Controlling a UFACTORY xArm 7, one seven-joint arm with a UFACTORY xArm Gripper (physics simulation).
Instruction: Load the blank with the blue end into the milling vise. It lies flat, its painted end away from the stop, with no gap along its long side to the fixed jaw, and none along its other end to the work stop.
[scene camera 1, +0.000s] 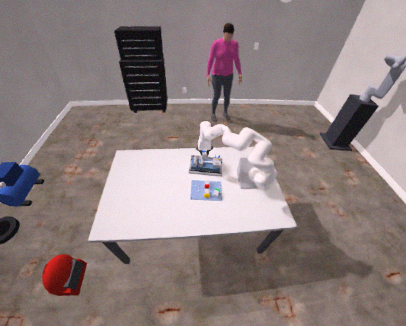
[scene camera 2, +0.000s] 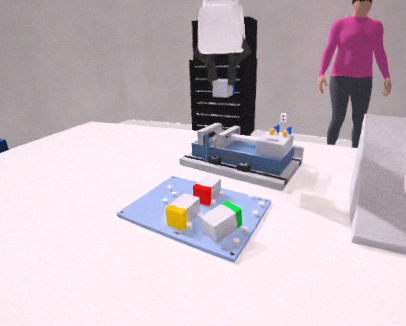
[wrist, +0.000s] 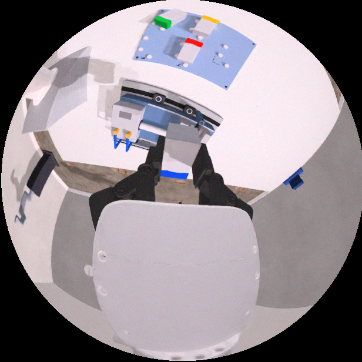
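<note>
The grey blank with the blue end (scene camera 2: 222, 88) (wrist: 180, 150) is held in the air between the fingers of my gripper (scene camera 2: 222, 82) (wrist: 179, 149) (scene camera 1: 204, 151). My gripper is shut on it. In the wrist view the blue end faces the palm side of the picture; in scene camera 2 a little blue shows at its right edge. The milling vise (scene camera 1: 205, 165) (scene camera 2: 242, 154) (wrist: 155, 116) stands on the table, below the held blank, with a blue body and grey jaws. The blank is well above the vise and apart from it. The work stop cannot be told clearly.
A blue board (scene camera 1: 196, 196) (scene camera 2: 145, 210) (wrist: 240, 55) with white pegs holds a red-ended blank (scene camera 2: 210, 186), a yellow-ended blank (scene camera 2: 185, 206) and a green-ended blank (scene camera 2: 220, 221). A grey block with blue and yellow fittings (scene camera 2: 275, 144) (wrist: 126, 119) stands on the vise's right end. The arm's base (scene camera 1: 250, 174) is right of the vise.
</note>
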